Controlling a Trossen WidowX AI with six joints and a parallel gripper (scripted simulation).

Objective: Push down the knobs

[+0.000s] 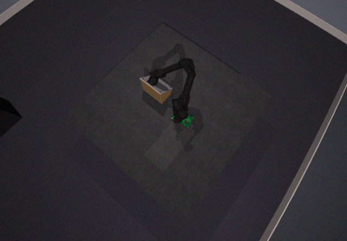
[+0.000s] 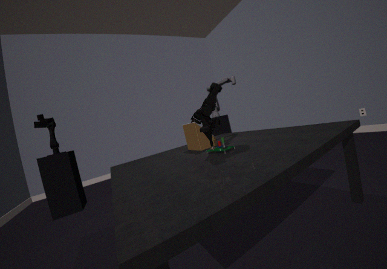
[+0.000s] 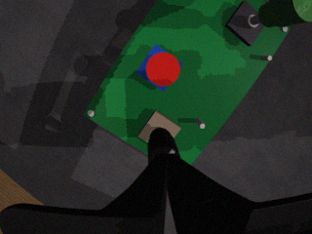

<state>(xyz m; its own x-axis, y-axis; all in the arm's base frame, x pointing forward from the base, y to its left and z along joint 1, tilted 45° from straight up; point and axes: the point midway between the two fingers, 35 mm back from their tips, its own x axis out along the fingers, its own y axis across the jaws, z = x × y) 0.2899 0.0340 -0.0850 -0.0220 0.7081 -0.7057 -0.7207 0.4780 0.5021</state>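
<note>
My gripper tip is 110 mm short of the green knob and 20 mm to the right of it. Also, from my gripper tip: potentiometer with knob 100 mm ahead, 20 mm to the left, 20 mm below.
</note>
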